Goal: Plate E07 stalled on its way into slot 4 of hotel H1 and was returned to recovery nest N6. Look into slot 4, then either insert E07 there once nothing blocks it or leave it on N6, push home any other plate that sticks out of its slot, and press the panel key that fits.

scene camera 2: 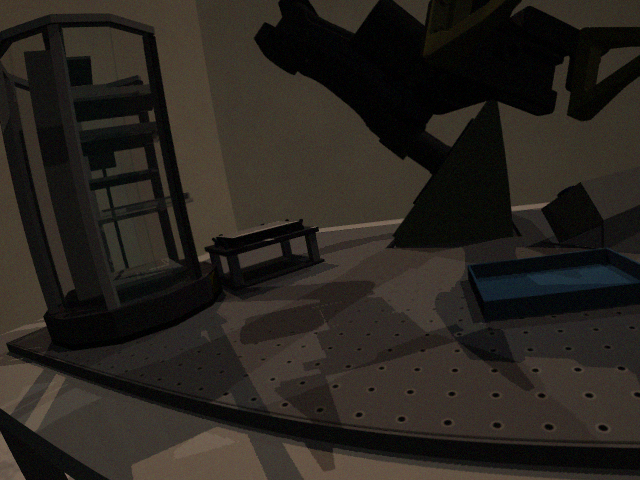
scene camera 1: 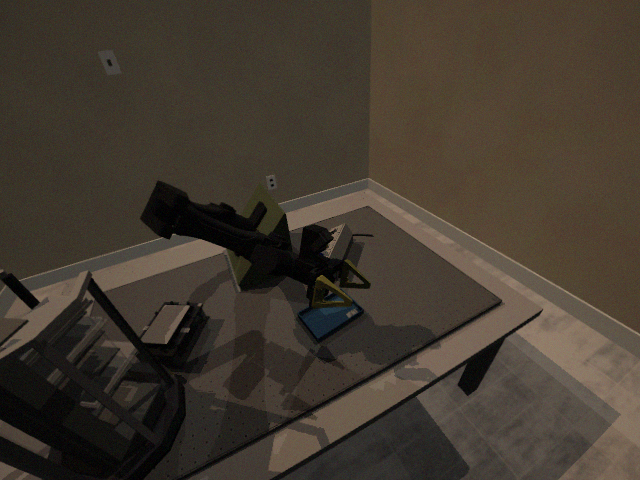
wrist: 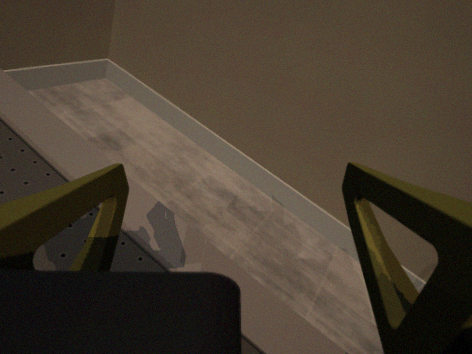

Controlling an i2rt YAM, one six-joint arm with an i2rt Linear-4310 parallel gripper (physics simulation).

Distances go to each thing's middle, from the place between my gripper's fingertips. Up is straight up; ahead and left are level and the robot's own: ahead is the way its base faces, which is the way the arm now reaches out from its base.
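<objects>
The blue tray [scene camera 2: 589, 279] is 19 cm below my hand, and it is also 13 cm behind my hand and 2 cm to the right of my hand. I see a dark slotted rack [scene camera 2: 97, 184] as well, 54 cm to the right of my hand and 8 cm behind my hand. Going by their middles, the blue tray is the nearest to my hand of the things named here.
</objects>
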